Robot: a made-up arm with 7 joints.
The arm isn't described. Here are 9 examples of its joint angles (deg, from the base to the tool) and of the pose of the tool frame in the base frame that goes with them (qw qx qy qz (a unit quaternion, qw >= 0); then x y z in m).
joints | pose
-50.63 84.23 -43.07 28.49 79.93 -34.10 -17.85 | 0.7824 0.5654 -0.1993 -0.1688 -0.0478 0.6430 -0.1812
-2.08 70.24 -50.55 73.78 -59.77 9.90 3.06 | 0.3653 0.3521 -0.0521 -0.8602 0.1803 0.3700 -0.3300
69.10 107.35 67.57 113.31 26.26 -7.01 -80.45 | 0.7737 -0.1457 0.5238 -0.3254 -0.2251 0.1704 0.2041
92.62 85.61 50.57 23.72 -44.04 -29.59 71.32 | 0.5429 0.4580 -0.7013 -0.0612 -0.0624 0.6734 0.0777
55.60 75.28 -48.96 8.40 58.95 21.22 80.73 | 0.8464 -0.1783 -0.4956 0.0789 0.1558 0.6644 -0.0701
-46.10 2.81 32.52 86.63 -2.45 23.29 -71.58 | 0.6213 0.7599 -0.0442 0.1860 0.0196 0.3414 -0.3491
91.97 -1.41 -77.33 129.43 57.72 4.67 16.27 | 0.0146 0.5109 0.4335 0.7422 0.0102 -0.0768 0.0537
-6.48 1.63 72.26 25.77 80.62 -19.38 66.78 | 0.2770 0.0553 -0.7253 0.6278 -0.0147 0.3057 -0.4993
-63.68 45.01 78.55 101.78 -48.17 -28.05 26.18 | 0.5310 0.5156 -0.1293 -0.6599 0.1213 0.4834 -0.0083
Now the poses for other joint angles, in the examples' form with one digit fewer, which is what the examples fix.
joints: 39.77 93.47 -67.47 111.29 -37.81 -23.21 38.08
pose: 0.280 0.148 -0.088 -0.944 0.256 0.281 -0.131
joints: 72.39 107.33 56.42 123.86 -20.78 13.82 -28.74
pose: 0.603 -0.695 0.328 -0.214 -0.167 0.137 0.205
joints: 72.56 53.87 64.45 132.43 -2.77 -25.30 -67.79
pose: 0.787 -0.220 0.417 -0.397 -0.129 0.289 0.145
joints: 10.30 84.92 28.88 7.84 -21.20 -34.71 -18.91
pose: 0.506 0.773 -0.376 -0.079 0.042 0.691 -0.019
